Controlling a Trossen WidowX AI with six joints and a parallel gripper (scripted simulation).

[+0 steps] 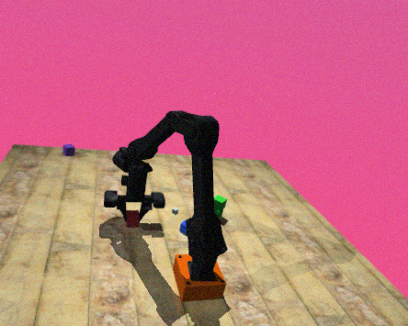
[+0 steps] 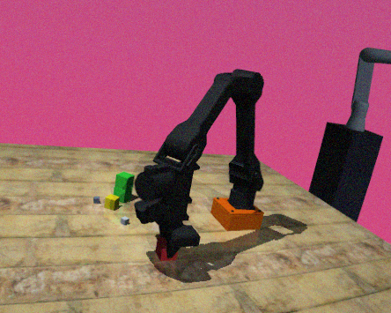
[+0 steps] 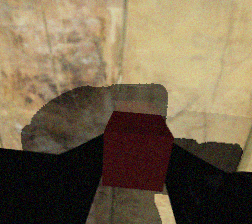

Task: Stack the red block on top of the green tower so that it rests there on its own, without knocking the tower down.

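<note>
My gripper tip is 10 cm short of the yellow block, 24 cm to the left of it and 1 cm below it. From my gripper tip the other things lie so: small white cube 8 cm ahead, 15 cm to the right; red block 1 cm above; blue block 3 cm behind, 18 cm to the right, 1 cm above.
</note>
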